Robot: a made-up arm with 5 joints.
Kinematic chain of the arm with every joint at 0, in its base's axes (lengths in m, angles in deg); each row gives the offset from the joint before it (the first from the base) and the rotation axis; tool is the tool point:
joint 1: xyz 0 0 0.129 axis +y
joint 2: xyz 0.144 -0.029 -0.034 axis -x
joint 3: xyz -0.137 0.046 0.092 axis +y
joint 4: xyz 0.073 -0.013 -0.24 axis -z
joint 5: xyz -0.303 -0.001 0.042 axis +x
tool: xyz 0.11 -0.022 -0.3
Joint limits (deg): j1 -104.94..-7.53 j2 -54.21..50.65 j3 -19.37..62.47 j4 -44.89..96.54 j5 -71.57..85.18
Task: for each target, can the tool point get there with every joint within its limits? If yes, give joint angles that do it. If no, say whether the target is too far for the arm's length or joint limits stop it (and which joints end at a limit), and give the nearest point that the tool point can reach.
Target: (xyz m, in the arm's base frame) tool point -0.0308 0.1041 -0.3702
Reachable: yes | joints -36.44 17.40 55.28 85.17 18.51
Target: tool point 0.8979 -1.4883 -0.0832
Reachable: no: too far | nearest point 0.2571 -0.3935 0.0682 | short by 1.278 m
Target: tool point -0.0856 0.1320 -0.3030
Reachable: yes | joints -61.30 -7.50 45.25 -12.90 36.77
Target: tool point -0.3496 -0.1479 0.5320
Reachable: no: joint limits stop it (at a limit: joint 1, joint 2, joint 3, joint 5) | nearest point -0.3456 -0.0479 0.3344 | short by 0.222 m
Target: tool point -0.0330 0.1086 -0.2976
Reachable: yes | joints -44.64 -25.63 23.54 27.88 -19.03
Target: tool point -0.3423 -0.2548 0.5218
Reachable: no: joint limits stop it (at a limit: joint 1, joint 2, joint 3, joint 5) | nearest point -0.2902 -0.1911 0.2979 | short by 0.239 m
